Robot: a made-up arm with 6 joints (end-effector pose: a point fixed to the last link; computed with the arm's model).
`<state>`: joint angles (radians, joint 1 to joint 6).
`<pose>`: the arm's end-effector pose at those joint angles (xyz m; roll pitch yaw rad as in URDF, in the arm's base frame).
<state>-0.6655 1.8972 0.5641 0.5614 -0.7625 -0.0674</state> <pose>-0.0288 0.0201 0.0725 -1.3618 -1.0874 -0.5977</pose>
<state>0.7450 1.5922 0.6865 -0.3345 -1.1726 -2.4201</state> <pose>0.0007 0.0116 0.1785 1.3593 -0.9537 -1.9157</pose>
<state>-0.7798 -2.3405 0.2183 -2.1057 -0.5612 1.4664</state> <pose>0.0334 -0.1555 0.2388 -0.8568 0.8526 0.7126</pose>
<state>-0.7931 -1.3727 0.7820 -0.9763 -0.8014 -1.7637</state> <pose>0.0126 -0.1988 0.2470 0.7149 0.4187 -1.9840</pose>
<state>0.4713 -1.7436 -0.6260 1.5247 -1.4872 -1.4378</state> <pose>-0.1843 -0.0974 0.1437 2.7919 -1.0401 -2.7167</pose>
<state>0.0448 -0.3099 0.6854 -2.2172 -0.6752 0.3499</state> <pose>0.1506 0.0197 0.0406 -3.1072 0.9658 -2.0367</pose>
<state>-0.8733 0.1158 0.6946 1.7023 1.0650 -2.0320</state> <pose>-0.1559 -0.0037 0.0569 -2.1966 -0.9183 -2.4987</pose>
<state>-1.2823 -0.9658 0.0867 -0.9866 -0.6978 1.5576</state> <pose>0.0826 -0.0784 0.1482 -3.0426 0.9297 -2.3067</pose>
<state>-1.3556 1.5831 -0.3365 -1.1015 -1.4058 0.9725</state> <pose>0.0841 -0.1649 0.0745 -0.5044 -0.9843 1.9453</pose>
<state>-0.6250 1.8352 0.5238 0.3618 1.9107 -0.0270</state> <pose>-0.0250 0.0656 -0.0604 -0.3286 1.2534 1.1583</pose>
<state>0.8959 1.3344 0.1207 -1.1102 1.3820 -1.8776</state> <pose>0.1135 0.0769 0.0055 3.0758 0.7050 1.3844</pose>
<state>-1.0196 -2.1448 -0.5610 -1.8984 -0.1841 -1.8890</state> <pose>0.0743 -0.1675 0.2763 2.2392 -0.2785 0.4446</pose>
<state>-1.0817 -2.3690 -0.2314 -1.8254 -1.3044 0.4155</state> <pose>0.0612 -0.1762 0.2451 -0.0679 0.6223 0.2485</pose>
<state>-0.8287 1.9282 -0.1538 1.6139 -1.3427 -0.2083</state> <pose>-0.1886 -0.0397 0.1033 0.8931 -0.4368 -2.2842</pose>
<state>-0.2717 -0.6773 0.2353 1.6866 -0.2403 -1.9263</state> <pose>-0.1173 0.0495 0.1056 0.7687 1.1184 1.9414</pose>
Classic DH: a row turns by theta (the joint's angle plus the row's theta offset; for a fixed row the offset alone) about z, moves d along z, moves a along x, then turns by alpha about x. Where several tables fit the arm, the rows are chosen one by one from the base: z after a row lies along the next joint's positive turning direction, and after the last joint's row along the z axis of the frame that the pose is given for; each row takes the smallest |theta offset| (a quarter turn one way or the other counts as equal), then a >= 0, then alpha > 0; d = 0 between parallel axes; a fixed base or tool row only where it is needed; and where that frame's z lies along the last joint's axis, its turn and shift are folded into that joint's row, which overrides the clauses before.
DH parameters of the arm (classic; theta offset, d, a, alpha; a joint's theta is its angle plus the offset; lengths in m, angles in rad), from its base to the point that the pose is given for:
base (fixed): -1.5708 0.06 0.083 -1.5708
joint 1: -0.6547 -0.0288 0.0231 2.5202
joint 2: 0 0.056 -0.0573 0.6214
joint 3: -0.6115 -0.0885 0.0035 1.4217
joint 4: 1.5644 -0.0824 -0.0036 1.5281
joint 5: 0.1492 0.147 -0.003 1.5708
joint 6: 0.2891 -0.0667 -0.0299 -1.4003
tool (fixed): 2.0122 0.0334 0 0

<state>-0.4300 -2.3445 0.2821 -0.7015 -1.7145 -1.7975</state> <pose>-0.0805 -0.2614 -0.0174 -1.2251 1.0742 2.6639</pose>
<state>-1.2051 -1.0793 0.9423 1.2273 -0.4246 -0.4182</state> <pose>-0.1519 0.0046 0.0644 1.8106 0.2380 -1.8294</pose>
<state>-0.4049 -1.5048 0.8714 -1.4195 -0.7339 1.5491</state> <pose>0.0743 -0.1729 0.1657 2.1671 1.0131 3.0127</pose>
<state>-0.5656 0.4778 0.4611 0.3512 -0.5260 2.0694</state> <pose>-0.0216 -0.0446 0.1174 -2.4614 0.5479 -2.3033</pose>
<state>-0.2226 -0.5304 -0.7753 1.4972 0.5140 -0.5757</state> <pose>-0.1565 -0.0996 0.0350 1.1009 1.4412 -2.3685</pose>
